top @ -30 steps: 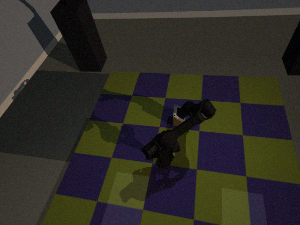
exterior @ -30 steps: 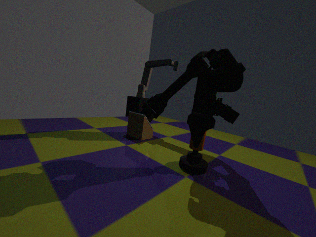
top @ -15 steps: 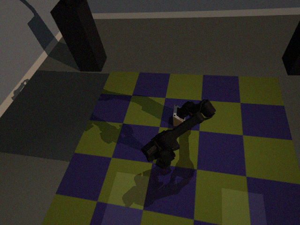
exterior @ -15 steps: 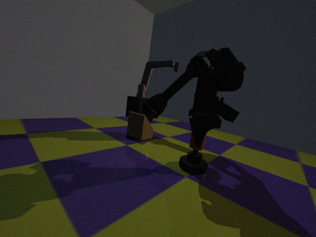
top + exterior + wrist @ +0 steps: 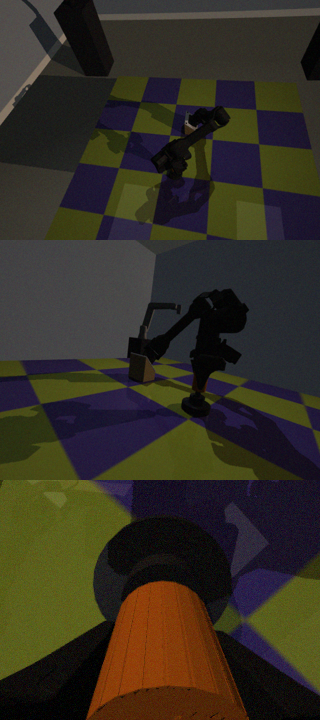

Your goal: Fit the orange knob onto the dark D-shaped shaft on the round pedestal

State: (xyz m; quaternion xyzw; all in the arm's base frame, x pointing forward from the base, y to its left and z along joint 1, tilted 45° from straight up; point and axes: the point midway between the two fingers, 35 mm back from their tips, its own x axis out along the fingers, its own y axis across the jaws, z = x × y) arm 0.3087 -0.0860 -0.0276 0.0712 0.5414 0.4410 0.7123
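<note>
Right now my gripper tip is 2 cm below the orange knob. Round my gripper tip: dark pedestal 4 cm below.
</note>
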